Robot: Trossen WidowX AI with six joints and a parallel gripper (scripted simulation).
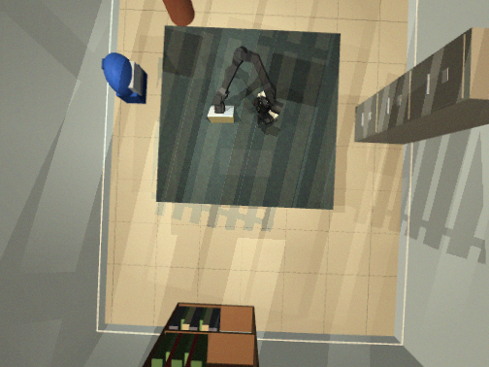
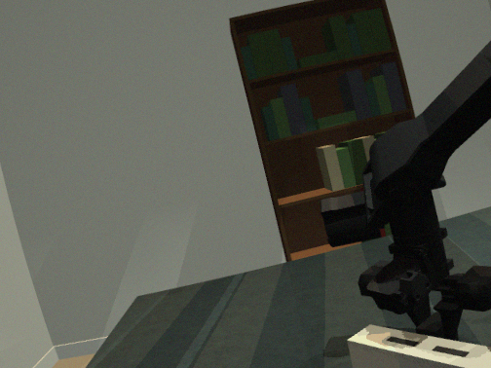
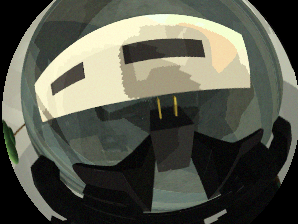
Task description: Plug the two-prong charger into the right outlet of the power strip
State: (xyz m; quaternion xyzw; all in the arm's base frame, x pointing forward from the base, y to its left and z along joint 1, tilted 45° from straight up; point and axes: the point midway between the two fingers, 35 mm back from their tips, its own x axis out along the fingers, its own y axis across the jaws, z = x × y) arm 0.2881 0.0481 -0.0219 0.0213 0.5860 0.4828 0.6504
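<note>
Right now my gripper tip is 10 mm to the right of the dark charger, 10 mm below it and 10 mm short of it.
</note>
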